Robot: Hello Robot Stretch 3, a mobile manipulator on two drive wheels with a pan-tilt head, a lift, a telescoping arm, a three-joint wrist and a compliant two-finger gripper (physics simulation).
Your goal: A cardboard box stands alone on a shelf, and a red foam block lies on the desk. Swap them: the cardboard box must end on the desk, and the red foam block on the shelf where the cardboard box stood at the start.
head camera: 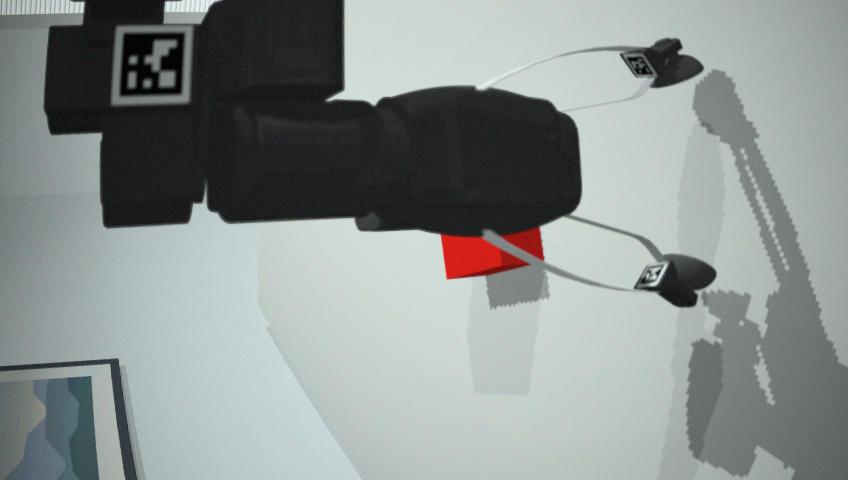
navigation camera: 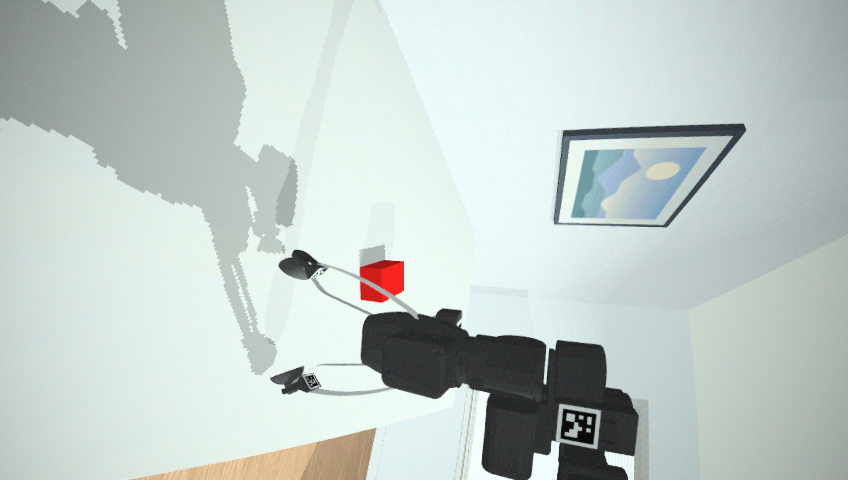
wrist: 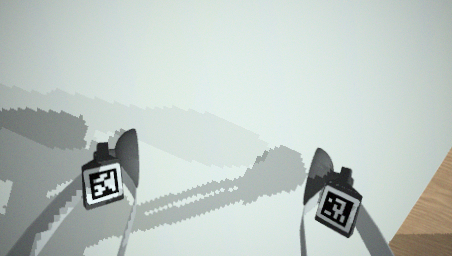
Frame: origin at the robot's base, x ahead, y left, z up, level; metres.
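Seen in the pictures: gripper, fingertip midpoint: [head camera: 699,171] [navigation camera: 280,318] [wrist: 224,158].
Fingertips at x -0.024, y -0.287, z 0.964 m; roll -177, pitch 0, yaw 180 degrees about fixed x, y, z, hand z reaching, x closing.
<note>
A point is followed by its place in that frame.
The red foam block [head camera: 467,258] {y -0.524, x 0.035, z 0.995 m} [navigation camera: 392,276] {y -0.515, x 0.026, z 0.995 m} lies on the pale desk [head camera: 595,386] {y -0.407, x 0.139, z 0.950 m} [navigation camera: 119,297] {y -0.129, x 0.010, z 0.950 m} [wrist: 225,50] {y -0.366, x -0.018, z 0.950 m}. In the head view the gripper body and one finger strap hide part of it; in the navigation view a finger strap crosses it. The block does not show in the wrist view. My gripper [head camera: 693,172] {y -0.287, x -0.024, z 0.964 m} [navigation camera: 289,321] {y -0.287, x -0.024, z 0.964 m} [wrist: 224,158] {y -0.287, x -0.024, z 0.964 m} is open and empty above the desk, its fingertips pointing past the block, off to one side of it. The cardboard box and the shelf do not show in these views.
A framed picture [head camera: 77,410] {y -1.214, x 0.315, z 1.405 m} [navigation camera: 618,190] {y -1.136, x 0.341, z 1.509 m} hangs on the wall beyond the desk edge. Wooden floor [navigation camera: 333,452] {y -1.738, x -1.332, z 0.000 m} [wrist: 430,215] {y 0.217, x -1.097, z 0.000 m} shows beyond another desk edge. Dark shadows of the arm and gripper fall across the desk top.
</note>
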